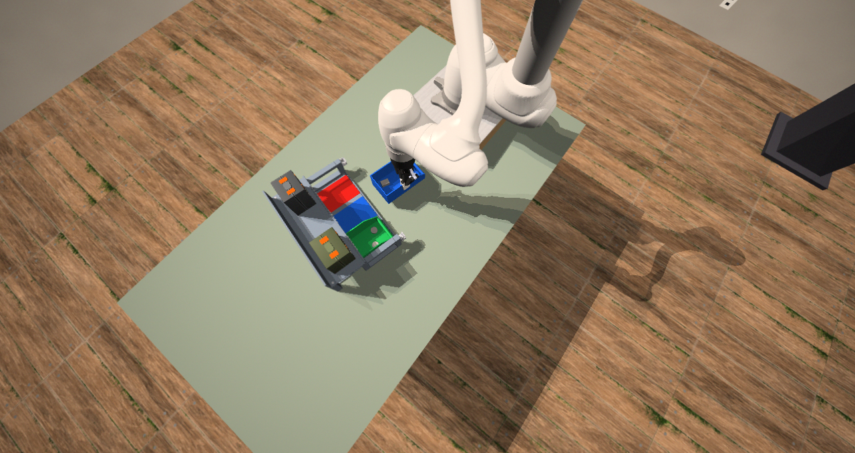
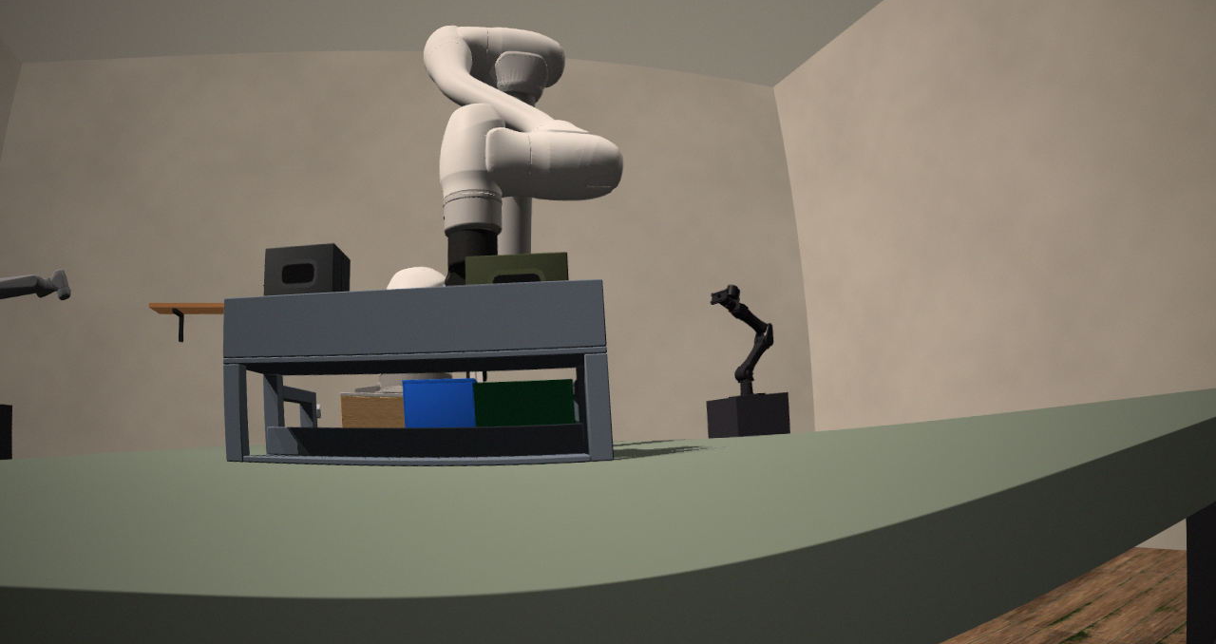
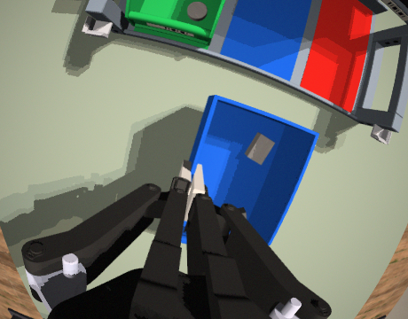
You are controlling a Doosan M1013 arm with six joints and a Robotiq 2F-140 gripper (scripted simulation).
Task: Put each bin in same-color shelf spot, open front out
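Right now the blue bin is 20 mm behind my hand, 50 mm to the right of it and 40 mm below it. The rest, counted from my hand: black box 270 mm ahead, 240 mm to the right, 60 mm above; olive box 330 mm ahead, 10 mm to the right, 50 mm above; green bin 240 mm ahead, 10 mm to the left, 60 mm below.
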